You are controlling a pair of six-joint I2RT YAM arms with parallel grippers.
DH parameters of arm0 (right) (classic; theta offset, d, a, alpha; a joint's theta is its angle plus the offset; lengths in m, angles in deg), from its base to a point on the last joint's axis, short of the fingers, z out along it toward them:
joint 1: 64.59 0.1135 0.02 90
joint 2: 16.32 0 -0.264 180
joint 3: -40.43 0 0.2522 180
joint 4: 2.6 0 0.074 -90
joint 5: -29.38 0 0 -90
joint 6: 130.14 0.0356 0 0
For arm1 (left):
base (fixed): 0 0 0 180
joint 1: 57.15 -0.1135 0.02 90
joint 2: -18.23 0 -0.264 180
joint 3: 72.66 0 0.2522 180
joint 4: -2.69 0 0.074 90
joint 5: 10.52 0 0 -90
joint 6: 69.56 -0.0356 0 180
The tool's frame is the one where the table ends.
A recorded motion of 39 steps. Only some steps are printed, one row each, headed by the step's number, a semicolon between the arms.
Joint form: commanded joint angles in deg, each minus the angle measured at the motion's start. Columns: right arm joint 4, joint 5, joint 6, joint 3, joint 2, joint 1; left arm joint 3, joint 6, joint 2, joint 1, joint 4, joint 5.
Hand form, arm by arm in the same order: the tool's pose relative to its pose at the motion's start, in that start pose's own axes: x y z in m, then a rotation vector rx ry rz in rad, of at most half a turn. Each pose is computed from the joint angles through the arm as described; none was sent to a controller.
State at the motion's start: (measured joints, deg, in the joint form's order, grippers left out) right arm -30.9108 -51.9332 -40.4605 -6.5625 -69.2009 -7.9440; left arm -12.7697 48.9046 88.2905 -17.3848 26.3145 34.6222
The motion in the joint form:
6: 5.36 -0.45 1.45 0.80 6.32 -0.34; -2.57 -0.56 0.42 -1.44 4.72 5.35
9: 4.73 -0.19 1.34 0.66 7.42 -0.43; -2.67 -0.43 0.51 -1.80 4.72 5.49
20: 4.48 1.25 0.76 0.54 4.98 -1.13; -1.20 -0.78 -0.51 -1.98 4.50 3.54
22: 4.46 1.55 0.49 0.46 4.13 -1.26; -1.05 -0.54 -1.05 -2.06 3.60 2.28
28: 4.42 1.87 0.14 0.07 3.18 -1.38; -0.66 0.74 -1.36 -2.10 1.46 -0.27
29: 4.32 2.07 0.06 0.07 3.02 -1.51; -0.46 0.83 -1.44 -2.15 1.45 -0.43
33: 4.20 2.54 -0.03 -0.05 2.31 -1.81; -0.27 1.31 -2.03 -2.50 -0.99 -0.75
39: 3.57 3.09 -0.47 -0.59 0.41 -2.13; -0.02 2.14 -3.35 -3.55 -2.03 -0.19
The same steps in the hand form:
6: -0.0134 0.0019 -0.0222 0.0117 -0.1883 0.0001; 0.0155 0.0218 -0.0007 -0.1420 0.0254 -0.0920
9: -0.0141 0.0024 -0.0265 0.0087 -0.1989 -0.0031; 0.0153 0.0236 -0.0014 -0.1485 0.0217 -0.0993
20: -0.0118 -0.0004 -0.0180 -0.0048 -0.1552 -0.0023; 0.0078 0.0138 -0.0063 -0.1036 0.0039 -0.0633
22: -0.0112 -0.0012 -0.0151 -0.0078 -0.1418 -0.0039; 0.0057 0.0101 -0.0082 -0.0754 -0.0053 -0.0491
28: -0.0122 -0.0018 -0.0126 -0.0112 -0.1317 -0.0075; 0.0012 0.0045 -0.0096 -0.0199 -0.0169 -0.0369
29: -0.0118 -0.0022 -0.0120 -0.0127 -0.1274 -0.0072; 0.0002 0.0035 -0.0103 -0.0163 -0.0193 -0.0351
33: -0.0114 -0.0034 -0.0098 -0.0165 -0.1157 -0.0043; -0.0049 -0.0006 -0.0136 0.0038 -0.0556 -0.0053
39: -0.0108 -0.0052 -0.0041 -0.0215 -0.0822 -0.0030; -0.0095 -0.0043 -0.0214 0.0005 -0.1018 0.0061

